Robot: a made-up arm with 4 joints.
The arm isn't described. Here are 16 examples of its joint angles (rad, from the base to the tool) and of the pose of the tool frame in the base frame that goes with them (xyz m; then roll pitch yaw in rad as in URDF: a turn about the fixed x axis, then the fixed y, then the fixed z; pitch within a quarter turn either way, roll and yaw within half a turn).
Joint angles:
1: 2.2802 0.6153 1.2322 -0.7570
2: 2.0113 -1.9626 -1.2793 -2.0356
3: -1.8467 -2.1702 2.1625 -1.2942
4: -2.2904 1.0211 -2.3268 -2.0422
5: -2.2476 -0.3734 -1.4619 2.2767
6: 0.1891 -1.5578 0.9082 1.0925
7: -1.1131 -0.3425 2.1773 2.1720
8: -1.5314 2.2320 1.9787 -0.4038
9: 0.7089 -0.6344 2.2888 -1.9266
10: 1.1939 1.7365 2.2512 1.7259
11: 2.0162 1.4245 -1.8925 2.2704
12: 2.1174 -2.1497 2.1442 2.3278
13: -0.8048 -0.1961 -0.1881 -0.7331
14: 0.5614 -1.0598 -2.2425 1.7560
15: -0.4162 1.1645 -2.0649 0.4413
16: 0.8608 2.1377 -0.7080 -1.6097
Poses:
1: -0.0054 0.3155 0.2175 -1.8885 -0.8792 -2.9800
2: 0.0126 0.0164 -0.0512 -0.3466 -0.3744 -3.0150
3: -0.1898 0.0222 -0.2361 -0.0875 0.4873 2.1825
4: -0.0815 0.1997 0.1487 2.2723 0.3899 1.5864
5: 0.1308 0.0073 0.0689 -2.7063 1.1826 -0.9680
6: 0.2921 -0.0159 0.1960 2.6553 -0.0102 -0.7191
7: 0.0130 0.0067 0.3148 -1.5286 -0.8850 2.4794
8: 0.1974 -0.2016 -0.0194 -1.6752 0.5988 0.5403
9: 0.1470 -0.2922 0.0895 0.3737 -0.6518 -1.8365
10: -0.0872 0.0973 -0.1994 0.2599 0.1286 -2.8313
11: 0.1464 -0.0762 -0.1510 0.6530 0.1387 0.1205
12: 0.3326 0.1784 0.1099 -2.7253 0.4775 -0.1105
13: -0.1413 -0.1947 -0.1797 -0.5336 0.1845 -0.7677
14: -0.1517 -0.1952 0.2760 -2.6207 0.3928 2.8713
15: -0.3410 0.1730 0.0758 -1.3308 0.3554 -2.5174
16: 0.0646 -0.0340 0.2353 2.6522 -0.3568 0.2354
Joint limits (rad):
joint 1: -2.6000..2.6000
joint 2: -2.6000..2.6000
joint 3: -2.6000..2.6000
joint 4: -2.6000..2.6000
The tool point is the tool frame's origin. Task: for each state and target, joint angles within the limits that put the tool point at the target. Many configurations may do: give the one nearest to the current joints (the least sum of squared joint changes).
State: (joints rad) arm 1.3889 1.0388 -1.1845 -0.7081
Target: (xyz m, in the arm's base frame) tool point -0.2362 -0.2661 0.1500
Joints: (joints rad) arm 0.7822 1.6171 -1.9729 -0.2448
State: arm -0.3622 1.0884 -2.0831 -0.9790
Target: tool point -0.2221 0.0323 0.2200
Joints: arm -0.1127 1.7870 -2.2243 -1.1034
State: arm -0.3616 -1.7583 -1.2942 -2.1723
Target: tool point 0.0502 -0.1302 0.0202
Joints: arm -0.2963 -1.6853 -0.9071 -2.5917
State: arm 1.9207 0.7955 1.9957 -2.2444
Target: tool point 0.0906 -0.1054 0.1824
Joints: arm 1.7323 0.7514 2.2378 -2.4200
